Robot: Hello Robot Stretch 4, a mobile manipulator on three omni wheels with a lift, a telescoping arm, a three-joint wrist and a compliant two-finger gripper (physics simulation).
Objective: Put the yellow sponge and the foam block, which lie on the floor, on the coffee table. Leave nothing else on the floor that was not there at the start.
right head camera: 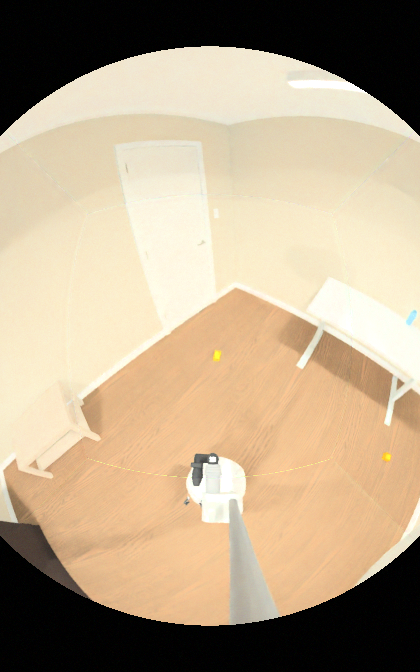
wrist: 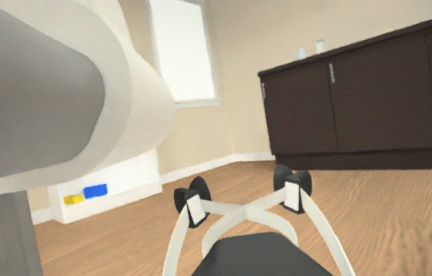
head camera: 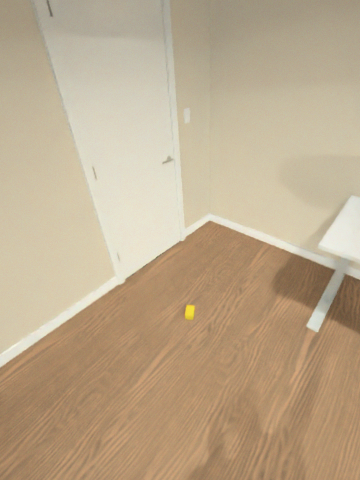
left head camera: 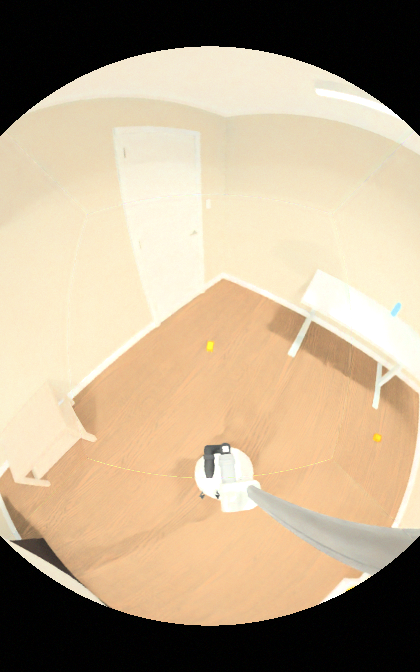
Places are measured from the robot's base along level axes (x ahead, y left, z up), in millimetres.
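Pixels of known places: gripper, fingertip midpoint: (wrist: 241, 186).
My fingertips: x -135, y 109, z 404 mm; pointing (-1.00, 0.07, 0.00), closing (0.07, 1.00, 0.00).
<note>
Behind a point stands the place of what it marks.
A bright yellow block (head camera: 190, 312) @(x 1211, y -12, z 17 mm) (left head camera: 210, 346) (right head camera: 217, 355), which looks like the yellow sponge, lies on the floor in front of the door. A smaller orange-yellow block (left head camera: 377, 438) (right head camera: 386, 457), perhaps the foam block, lies on the floor at the right, near the white desk's right leg. The pale wooden coffee table (left head camera: 30, 432) (right head camera: 44, 417) stands at the left wall. My gripper (wrist: 241, 186) @(x -135, y 109, z 404 mm) (left head camera: 210, 495) is open and empty, close beside my base and away from both blocks and the table.
A white desk (head camera: 345, 232) @(x 1191, y -951, z 693 mm) (left head camera: 337, 305) (right head camera: 350, 320) with a light blue item (left head camera: 396, 309) (right head camera: 411, 317) stands at the right wall. The wrist view shows a dark cabinet (wrist: 300, 115) @(x -2087, y 808, z 444 mm) and a low white shelf (wrist: 127, 196) @(x -2014, y -678, z 25 mm) holding a yellow item (wrist: 73, 199) @(x -1815, y -998, z 106 mm) and a blue item (wrist: 95, 191) @(x -1960, y -898, z 114 mm).
</note>
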